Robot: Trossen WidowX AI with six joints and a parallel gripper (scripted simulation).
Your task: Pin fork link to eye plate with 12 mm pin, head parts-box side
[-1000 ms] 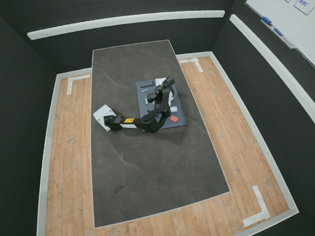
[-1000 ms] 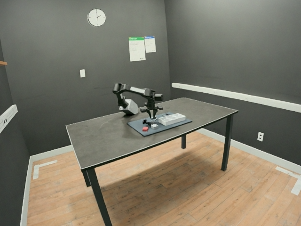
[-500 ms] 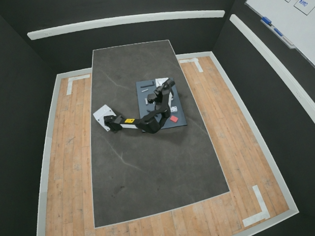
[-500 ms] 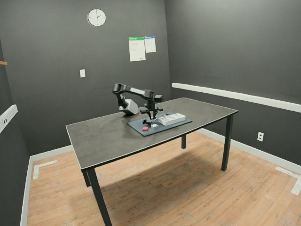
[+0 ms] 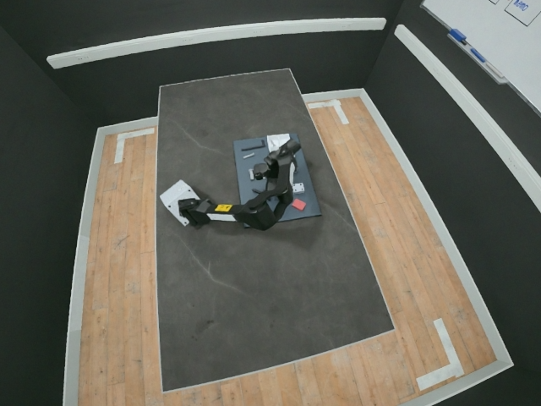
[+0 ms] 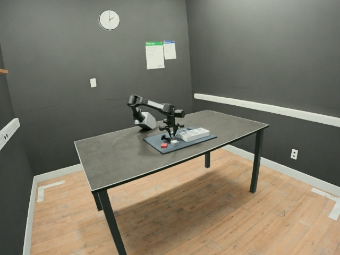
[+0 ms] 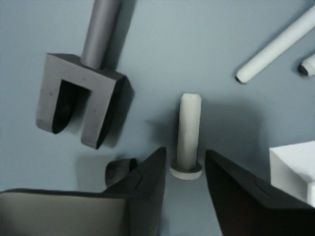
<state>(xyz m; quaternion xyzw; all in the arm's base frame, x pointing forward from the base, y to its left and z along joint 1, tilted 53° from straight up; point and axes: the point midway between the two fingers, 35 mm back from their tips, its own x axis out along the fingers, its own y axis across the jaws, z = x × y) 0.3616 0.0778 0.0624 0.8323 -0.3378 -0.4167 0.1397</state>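
My gripper is now 1 cm short of the eye plate, 5 cm to the left of it and 4 cm above it. Round my hand: grey block 9 cm ahead, 7 cm to the right, 3 cm below; then red block 6 cm ahead, 14 cm to the right, 4 cm below; then blue-grey mat 2 cm ahead, 5 cm to the left, 5 cm below.
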